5 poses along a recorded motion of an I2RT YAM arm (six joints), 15 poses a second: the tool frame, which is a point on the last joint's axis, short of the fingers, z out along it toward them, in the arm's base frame.
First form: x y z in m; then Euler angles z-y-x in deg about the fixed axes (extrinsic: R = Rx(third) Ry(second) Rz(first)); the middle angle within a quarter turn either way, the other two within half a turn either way.
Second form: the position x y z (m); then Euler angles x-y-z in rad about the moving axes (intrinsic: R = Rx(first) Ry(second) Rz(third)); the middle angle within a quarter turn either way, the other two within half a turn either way. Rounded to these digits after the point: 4 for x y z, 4 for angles.
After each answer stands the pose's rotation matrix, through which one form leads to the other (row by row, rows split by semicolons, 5 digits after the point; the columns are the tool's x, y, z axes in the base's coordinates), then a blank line. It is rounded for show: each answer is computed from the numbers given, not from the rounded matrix.
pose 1, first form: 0.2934 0.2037 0.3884 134.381 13.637 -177.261
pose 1, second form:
0.2934 0.2037 0.3884 -3.0938 0.2380 2.3454
-0.67971 -0.69456 0.23577; -0.70601 0.70668 0.04644; -0.19887 -0.13489 -0.97070

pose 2, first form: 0.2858 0.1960 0.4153 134.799 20.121 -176.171
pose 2, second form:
0.2858 0.1960 0.4153 -3.0748 0.3512 2.3527
-0.66162 -0.66628 0.34400; -0.69181 0.71935 0.06270; -0.28924 -0.19650 -0.93687

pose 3, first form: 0.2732 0.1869 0.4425 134.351 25.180 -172.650
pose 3, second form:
0.2732 0.1869 0.4425 -3.0133 0.4395 2.3449
-0.63263 -0.64712 0.42546; -0.67115 0.73223 0.11577; -0.38646 -0.21231 -0.89754

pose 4, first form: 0.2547 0.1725 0.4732 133.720 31.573 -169.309
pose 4, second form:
0.2547 0.1725 0.4732 -2.9550 0.5511 2.3339
-0.58883 -0.61574 0.52358; -0.64305 0.74934 0.15805; -0.48966 -0.24363 -0.83719

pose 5, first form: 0.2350 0.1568 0.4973 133.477 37.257 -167.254
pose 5, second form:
0.2350 0.1568 0.4973 -2.9191 0.6503 2.3296
-0.54765 -0.57757 0.60539; -0.61587 0.76803 0.17561; -0.56638 -0.27667 -0.77631

